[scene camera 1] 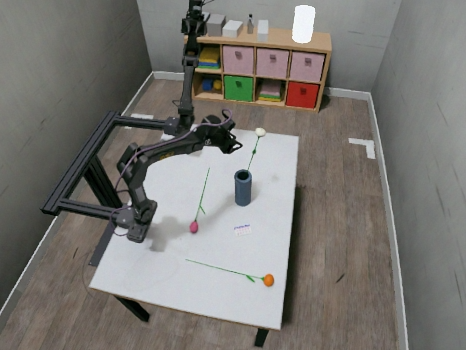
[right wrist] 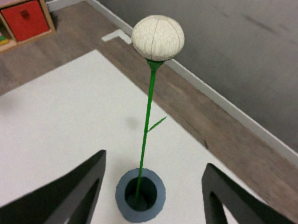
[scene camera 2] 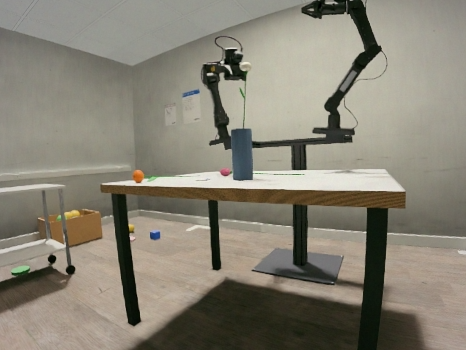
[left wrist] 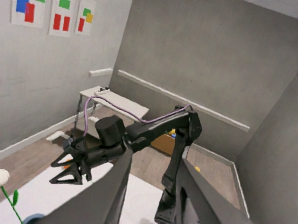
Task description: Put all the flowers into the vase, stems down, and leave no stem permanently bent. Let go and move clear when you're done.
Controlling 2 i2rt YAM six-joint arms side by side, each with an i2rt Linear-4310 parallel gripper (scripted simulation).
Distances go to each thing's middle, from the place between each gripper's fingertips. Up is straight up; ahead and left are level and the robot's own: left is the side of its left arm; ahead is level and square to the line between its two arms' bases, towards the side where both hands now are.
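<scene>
White flower [right wrist: 157,38]: 40 mm below my right hand, 70 mm to the left of it and 80 mm ahead of it.
My left gripper: 400 mm above the white flower, 180 mm to the left of it and 320 mm short of it. Going by its middle, the flower is nearer to my right hand than to my left gripper.
</scene>
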